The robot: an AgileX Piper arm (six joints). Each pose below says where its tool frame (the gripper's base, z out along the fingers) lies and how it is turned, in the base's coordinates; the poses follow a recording.
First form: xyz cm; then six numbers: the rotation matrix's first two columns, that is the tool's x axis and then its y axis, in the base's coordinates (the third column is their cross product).
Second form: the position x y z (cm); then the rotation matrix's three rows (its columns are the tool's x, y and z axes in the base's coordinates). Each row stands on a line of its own. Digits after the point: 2 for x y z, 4 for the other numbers.
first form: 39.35, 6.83, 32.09, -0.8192, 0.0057, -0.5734, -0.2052, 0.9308, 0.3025
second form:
39.35, 6.83, 32.09
-0.8192, -0.2052, 0.5354
0.0057, 0.9308, 0.3655
-0.5734, 0.3025, -0.7613

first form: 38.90, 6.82, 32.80, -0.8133, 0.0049, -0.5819, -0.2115, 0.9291, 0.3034
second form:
38.90, 6.82, 32.80
-0.8133, -0.2115, 0.5421
0.0049, 0.9291, 0.3698
-0.5819, 0.3034, -0.7546

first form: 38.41, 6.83, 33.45, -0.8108, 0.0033, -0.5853, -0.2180, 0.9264, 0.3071
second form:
38.41, 6.83, 33.45
-0.8108, -0.2180, 0.5432
0.0033, 0.9264, 0.3766
-0.5853, 0.3071, -0.7504

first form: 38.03, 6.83, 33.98, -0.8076, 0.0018, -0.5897, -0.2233, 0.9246, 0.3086
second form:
38.03, 6.83, 33.98
-0.8076, -0.2233, 0.5458
0.0018, 0.9246, 0.3809
-0.5897, 0.3086, -0.7463

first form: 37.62, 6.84, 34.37, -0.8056, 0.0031, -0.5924, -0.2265, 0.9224, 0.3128
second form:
37.62, 6.84, 34.37
-0.8056, -0.2265, 0.5474
0.0031, 0.9224, 0.3862
-0.5924, 0.3128, -0.7424

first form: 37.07, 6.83, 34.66, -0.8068, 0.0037, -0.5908, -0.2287, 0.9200, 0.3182
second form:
37.07, 6.83, 34.66
-0.8068, -0.2287, 0.5447
0.0037, 0.9200, 0.3918
-0.5908, 0.3182, -0.7414

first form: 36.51, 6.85, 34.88, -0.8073, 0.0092, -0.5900, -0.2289, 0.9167, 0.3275
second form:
36.51, 6.85, 34.88
-0.8073, -0.2289, 0.5439
0.0092, 0.9167, 0.3994
-0.5900, 0.3275, -0.7379

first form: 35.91, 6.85, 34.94, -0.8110, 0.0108, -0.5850, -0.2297, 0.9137, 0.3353
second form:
35.91, 6.85, 34.94
-0.8110, -0.2297, 0.5381
0.0108, 0.9137, 0.4063
-0.5850, 0.3353, -0.7385

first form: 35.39, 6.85, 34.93, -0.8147, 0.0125, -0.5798, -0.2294, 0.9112, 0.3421
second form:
35.39, 6.85, 34.93
-0.8147, -0.2294, 0.5326
0.0125, 0.9112, 0.4117
-0.5798, 0.3421, -0.7395

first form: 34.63, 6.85, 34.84, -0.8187, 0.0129, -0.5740, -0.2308, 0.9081, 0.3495
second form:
34.63, 6.85, 34.84
-0.8187, -0.2308, 0.5258
0.0129, 0.9081, 0.4186
-0.5740, 0.3495, -0.7405

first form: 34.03, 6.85, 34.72, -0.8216, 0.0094, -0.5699, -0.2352, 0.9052, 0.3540
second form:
34.03, 6.85, 34.72
-0.8216, -0.2352, 0.5192
0.0094, 0.9052, 0.4249
-0.5699, 0.3540, -0.7415

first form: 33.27, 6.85, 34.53, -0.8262, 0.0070, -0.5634, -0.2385, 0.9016, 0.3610
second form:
33.27, 6.85, 34.53
-0.8262, -0.2385, 0.5105
0.0070, 0.9016, 0.4326
-0.5634, 0.3610, -0.7432

